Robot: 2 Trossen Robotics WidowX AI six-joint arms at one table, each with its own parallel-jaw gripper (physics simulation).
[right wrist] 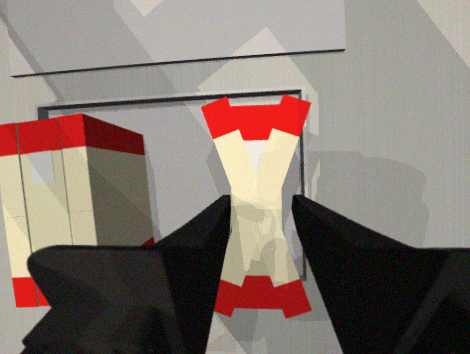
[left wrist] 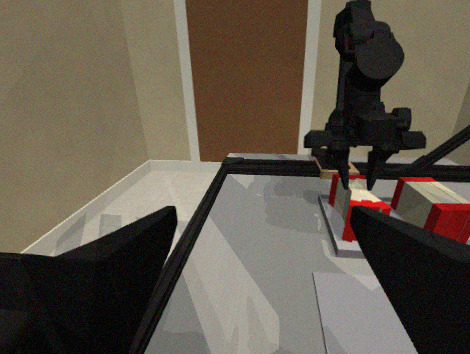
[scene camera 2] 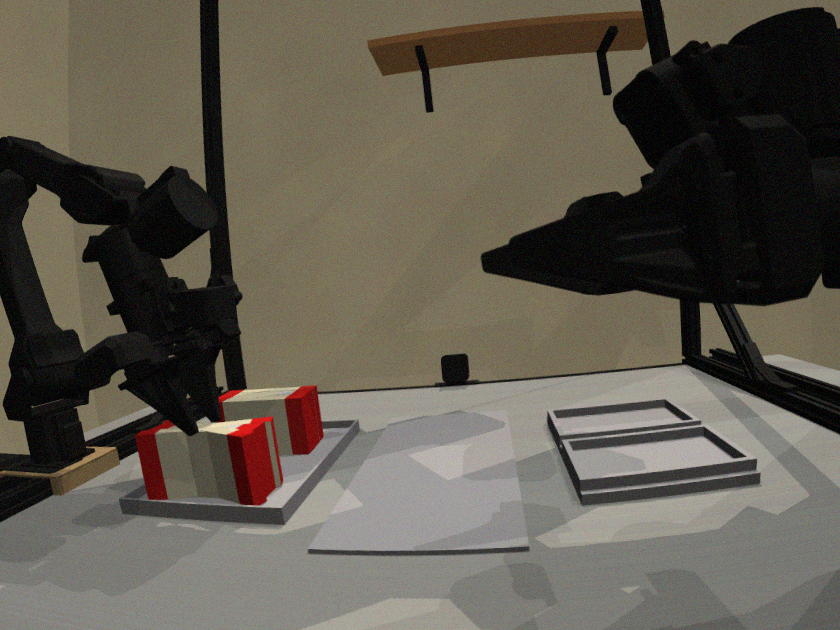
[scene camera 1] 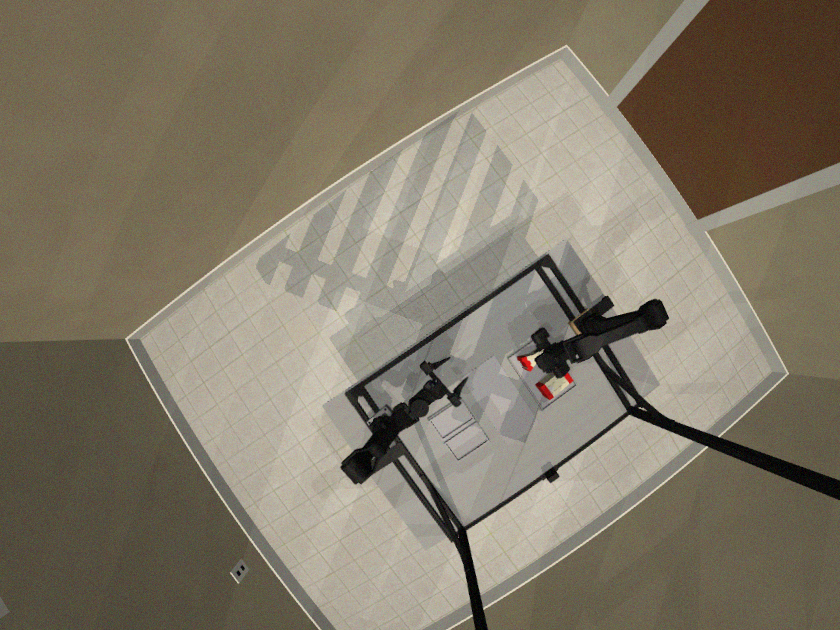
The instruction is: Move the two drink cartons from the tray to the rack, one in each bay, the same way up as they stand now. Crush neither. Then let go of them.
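Places are measured from the left arm's base along level axes (x ahead, y left, z up), in centimetres.
Pixels of known places: left gripper, fingertip midpoint: [left wrist: 263, 214] [scene camera 2: 493, 259] [scene camera 1: 459, 367]; right gripper, fingertip midpoint: [right wrist: 261, 201] [left wrist: 357, 189] [scene camera 2: 206, 427] [scene camera 1: 537, 356]; left arm's base, link origin: [scene camera 1: 384, 423]; right arm's base, link origin: [scene camera 2: 59, 459] [scene camera 1: 586, 325].
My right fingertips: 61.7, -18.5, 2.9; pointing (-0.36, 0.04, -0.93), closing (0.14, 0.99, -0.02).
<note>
Ahead of a thing's pixels: the offset from my right fingertips to its middle, as dx, dy, dz.
One cream carton with red ends @[+0.4, -0.3, -3.3] [scene camera 1: 529, 360] [scene camera 2: 181, 467] [left wrist: 361, 194] [right wrist: 257, 192] stands on the tray @[-1.2, -8.2, -6.5] [scene camera 2: 203, 510] [left wrist: 350, 252] [right wrist: 170, 99], its middle squeezed into a narrow waist. A second carton @[-1.1, -13.5, -3.3] [scene camera 1: 555, 385] [scene camera 2: 302, 420] [left wrist: 440, 200] [right wrist: 50, 200] stands beside it, straight-sided. My right gripper [scene camera 2: 205, 425] [left wrist: 357, 189] [right wrist: 261, 201] is partly open just over the first carton's waist, holding nothing, with gaps beside it. My left gripper [scene camera 1: 457, 370] [scene camera 2: 485, 261] [left wrist: 263, 214] is wide open and empty, high above the table. The two-bay rack @[-41.9, -3.5, -6.3] [scene camera 1: 458, 429] [scene camera 2: 668, 472] has both bays empty.
A thin flat grey plate [scene camera 1: 495, 379] [scene camera 2: 434, 522] [left wrist: 345, 310] [right wrist: 200, 30] lies between the tray and the rack. Black frame bars run along the table edges. A small black box [scene camera 2: 454, 368] stands at the far edge in scene camera 2, with a wooden shelf [scene camera 2: 508, 44] on the wall above.
</note>
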